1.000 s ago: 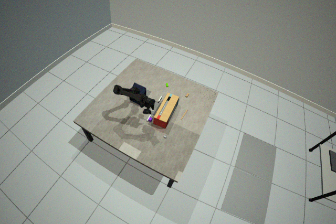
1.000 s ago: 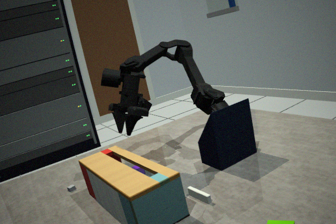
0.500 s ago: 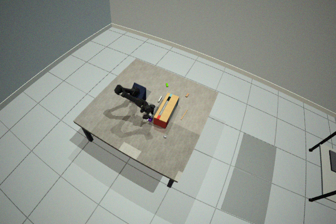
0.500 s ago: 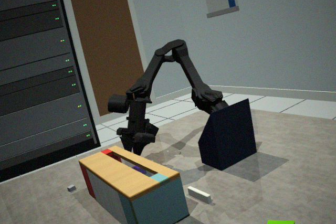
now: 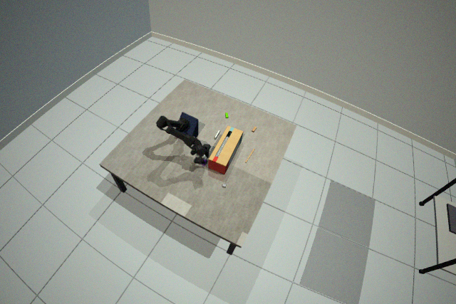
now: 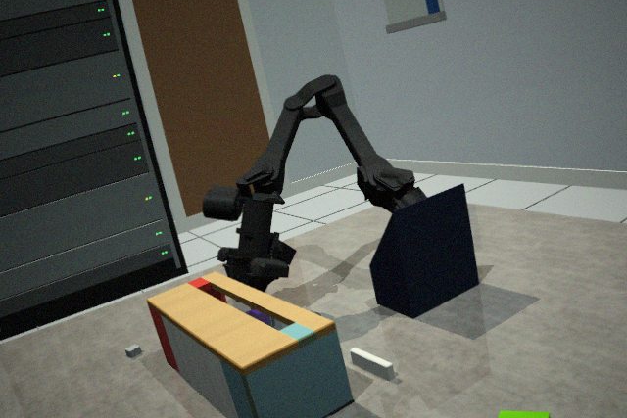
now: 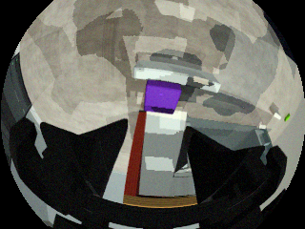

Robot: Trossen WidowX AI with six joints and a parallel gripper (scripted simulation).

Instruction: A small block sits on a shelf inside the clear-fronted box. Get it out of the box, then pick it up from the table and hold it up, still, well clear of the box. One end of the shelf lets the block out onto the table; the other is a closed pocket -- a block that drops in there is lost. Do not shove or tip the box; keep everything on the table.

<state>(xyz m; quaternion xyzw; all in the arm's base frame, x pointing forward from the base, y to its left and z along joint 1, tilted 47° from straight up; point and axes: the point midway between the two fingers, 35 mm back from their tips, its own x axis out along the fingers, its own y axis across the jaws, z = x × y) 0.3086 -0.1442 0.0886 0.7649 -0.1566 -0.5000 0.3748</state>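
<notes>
My gripper tip is 30 mm above the purple block and 20 mm past it. Also, from my gripper tip: box (170 mm to the left, 40 mm ahead, 10 mm above); grey cube (230 mm ahead, 90 mm to the right, 40 mm below); thin stick (280 mm to the left, 260 mm ahead, 50 mm below).
</notes>
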